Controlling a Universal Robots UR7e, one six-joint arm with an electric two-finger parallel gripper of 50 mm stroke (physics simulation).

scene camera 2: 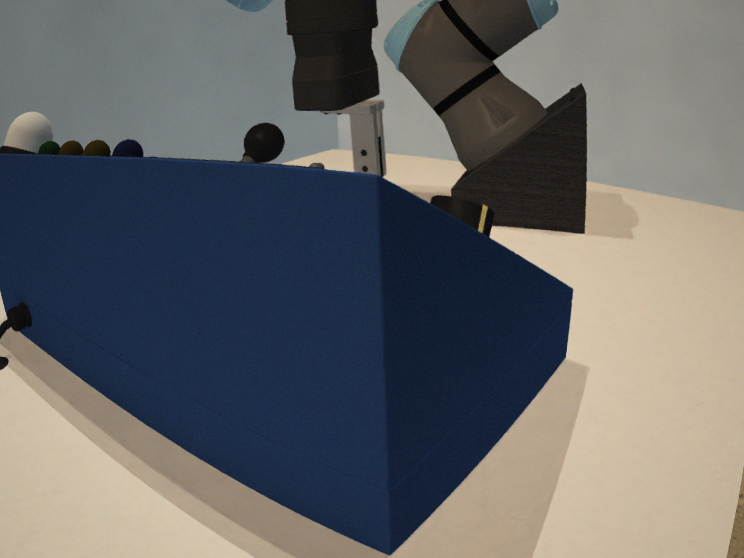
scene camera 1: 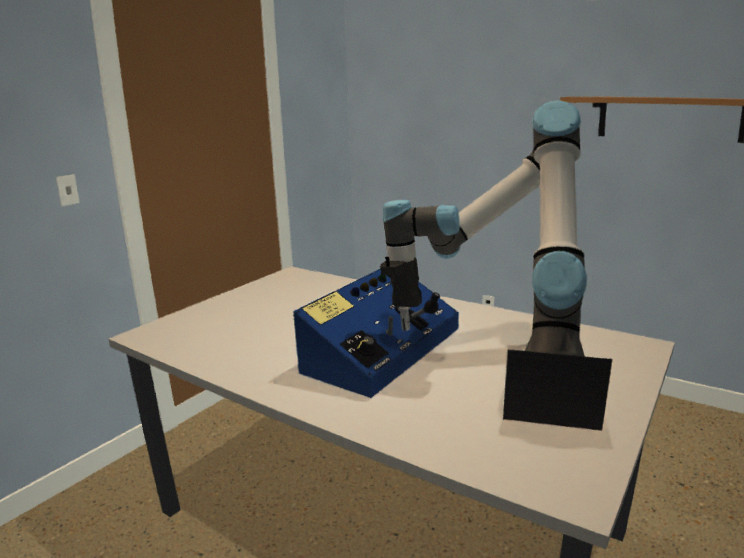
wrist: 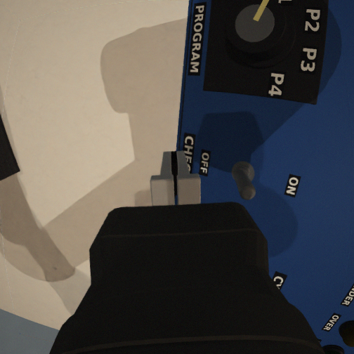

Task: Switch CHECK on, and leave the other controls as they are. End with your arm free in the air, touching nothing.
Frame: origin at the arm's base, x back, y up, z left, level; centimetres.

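Seen in the pictures: gripper, fingertip midpoint: (scene camera 1: 406, 329); arm's base, link origin: (scene camera 2: 508, 140) (scene camera 1: 553, 366).
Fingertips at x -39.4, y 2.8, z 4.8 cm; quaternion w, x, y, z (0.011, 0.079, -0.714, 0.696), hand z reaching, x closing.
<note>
Offsets run from my fingertips to a thing's top centre. "*": to the spot under its first point. Level surfaces: height alone.
The CHECK toggle @[* dy -0.9, dx -5.5, dz -0.5 cm] (scene camera 1: 390, 327) (wrist: 243, 174) is a short grey lever on the sloping face of the blue console (scene camera 1: 336, 369) (scene camera 2: 198, 270) (wrist: 235, 122). In the wrist view it stands between the OFF label (wrist: 204, 163) and the ON label (wrist: 292, 185), nearly upright, its tip slightly towards ON from its base. Perspective makes its exact position hard to tell. My gripper (scene camera 1: 406, 328) (scene camera 2: 368, 172) (wrist: 173, 164) is shut and empty. It is on the OFF side, near the console's front edge and beside the CHECK label (wrist: 188, 152); a gap to the toggle shows.
The black PROGRAM knob @[dy +1.2, dx -5.3, dz +11.1 cm] (scene camera 1: 364, 345) (scene camera 2: 459, 211) (wrist: 253, 30) is on one side of the toggle. A black ball-topped lever @[dy +4.2, dx +0.6, dz -13.0 cm] (scene camera 1: 434, 301) (scene camera 2: 264, 142) is on the other. Coloured lamps @[* dy +5.9, dx -20.0, dz -8.6 cm] (scene camera 1: 364, 287) (scene camera 2: 96, 147) line the upper face near a yellow note @[* dy +5.1, dx -20.7, dz +8.1 cm] (scene camera 1: 327, 307). The console stands on the table @[dy -12.3 cm] (scene camera 1: 438, 414).
</note>
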